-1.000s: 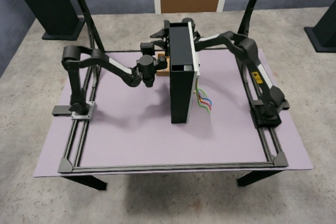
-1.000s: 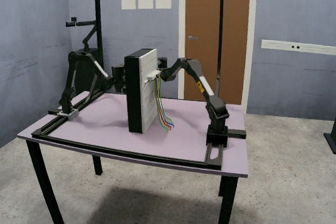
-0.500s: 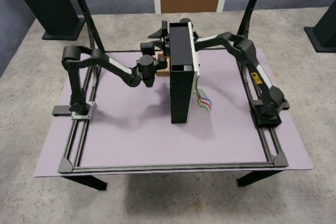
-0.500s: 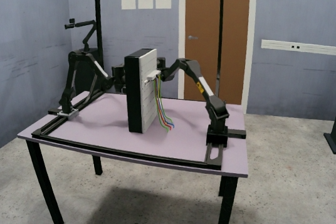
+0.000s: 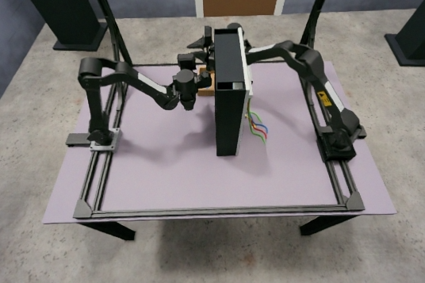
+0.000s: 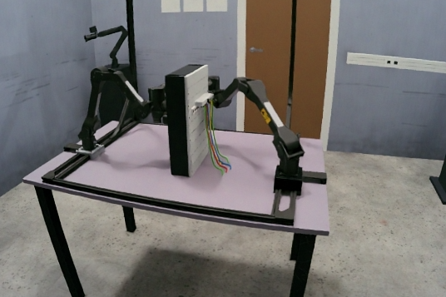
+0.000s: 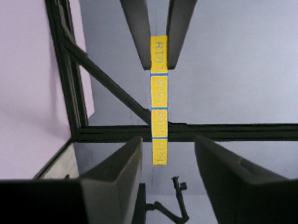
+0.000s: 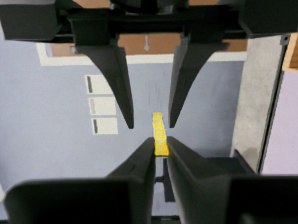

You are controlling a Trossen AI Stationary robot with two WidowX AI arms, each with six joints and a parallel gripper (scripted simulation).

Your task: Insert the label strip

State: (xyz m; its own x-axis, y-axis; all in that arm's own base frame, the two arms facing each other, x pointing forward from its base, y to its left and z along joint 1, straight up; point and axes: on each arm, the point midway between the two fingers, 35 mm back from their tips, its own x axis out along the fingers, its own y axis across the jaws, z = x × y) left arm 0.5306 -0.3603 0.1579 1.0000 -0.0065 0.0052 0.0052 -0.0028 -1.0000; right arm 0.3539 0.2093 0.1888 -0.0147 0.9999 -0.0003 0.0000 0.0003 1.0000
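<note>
Now: left hand 3 cm short of the yellow label strip, 2 cm to the left of it and 1 cm above it. Also, from my left hand: white jack panel 23 cm ahead, 17 cm to the left, 2 cm below.
Now: right hand 5 cm past the yellow label strip. From my right hand the other things lie so: white jack panel 14 cm ahead, 19 cm to the left, 2 cm below.
</note>
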